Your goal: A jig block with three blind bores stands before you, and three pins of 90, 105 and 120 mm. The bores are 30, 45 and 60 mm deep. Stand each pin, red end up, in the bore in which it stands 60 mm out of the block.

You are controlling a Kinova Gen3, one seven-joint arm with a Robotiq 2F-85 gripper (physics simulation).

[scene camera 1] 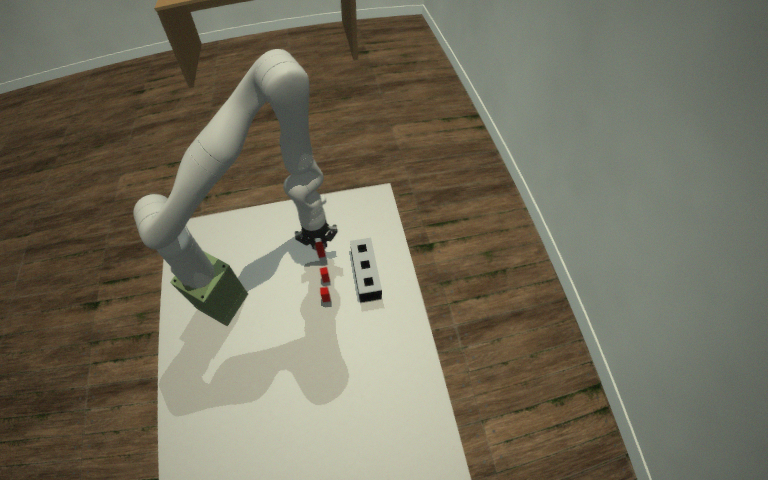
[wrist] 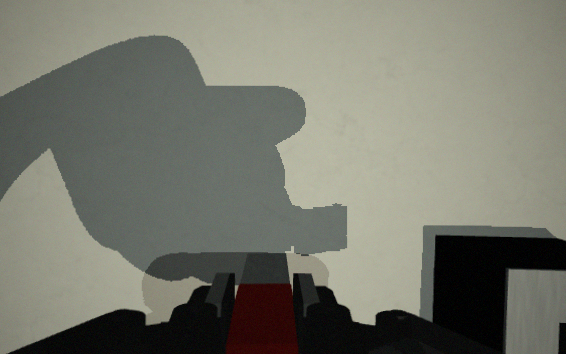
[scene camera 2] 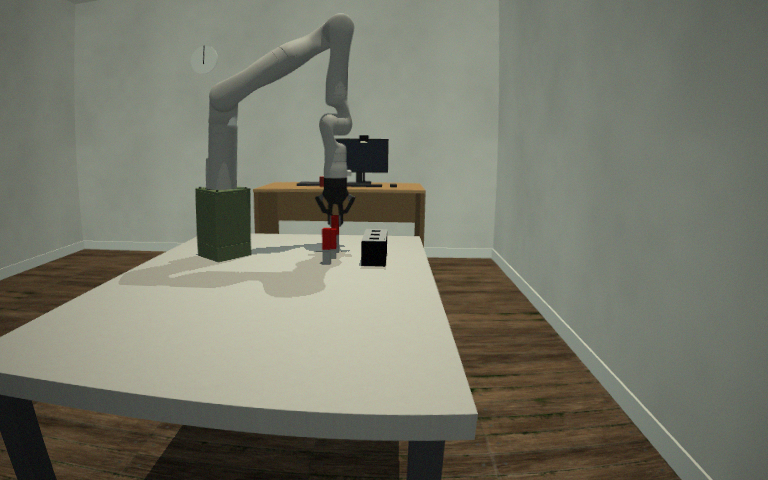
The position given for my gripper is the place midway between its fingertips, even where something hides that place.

Observation:
In view: my gripper (scene camera 2: pixel 335 226) and a jig block (scene camera 1: pixel 367 277).
The jig block also shows in the wrist view (wrist: pixel 485 287) and in scene camera 2 (scene camera 2: pixel 374 242). My gripper is seen too in the wrist view (wrist: pixel 263 298).

